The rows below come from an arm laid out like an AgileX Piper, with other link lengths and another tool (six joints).
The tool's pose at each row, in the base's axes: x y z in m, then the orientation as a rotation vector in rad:
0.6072, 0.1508, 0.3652, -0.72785, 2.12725, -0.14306
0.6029, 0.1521, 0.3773, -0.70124, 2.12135, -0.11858
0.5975, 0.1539, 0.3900, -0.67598, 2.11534, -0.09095
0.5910, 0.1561, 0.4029, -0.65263, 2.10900, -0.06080
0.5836, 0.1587, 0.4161, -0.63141, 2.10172, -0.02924
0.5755, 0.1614, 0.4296, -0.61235, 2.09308, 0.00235
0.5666, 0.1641, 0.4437, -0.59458, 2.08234, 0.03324
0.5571, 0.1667, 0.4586, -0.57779, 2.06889, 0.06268
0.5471, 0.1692, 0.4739, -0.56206, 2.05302, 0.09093
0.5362, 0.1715, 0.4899, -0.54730, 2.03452, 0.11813
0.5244, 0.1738, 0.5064, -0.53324, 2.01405, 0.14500
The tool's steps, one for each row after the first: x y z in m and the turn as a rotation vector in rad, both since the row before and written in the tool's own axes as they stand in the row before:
-0.0072, -0.0012, -0.0106, -0.00404, -0.01612, 0.02596
-0.0076, -0.0003, -0.0117, -0.00687, -0.01652, 0.02625
-0.0076, 0.0008, -0.0124, -0.00949, -0.01682, 0.02590
-0.0078, 0.0017, -0.0131, -0.01136, -0.01736, 0.02488
-0.0079, 0.0024, -0.0137, -0.01223, -0.01797, 0.02324
-0.0082, 0.0029, -0.0144, -0.01213, -0.01931, 0.02179
-0.0088, 0.0033, -0.0152, -0.01132, -0.02117, 0.02014
-0.0091, 0.0037, -0.0156, -0.01080, -0.02285, 0.01858
-0.0095, 0.0041, -0.0165, -0.01036, -0.02480, 0.01708
-0.0099, 0.0048, -0.0172, -0.01042, -0.02631, 0.01619

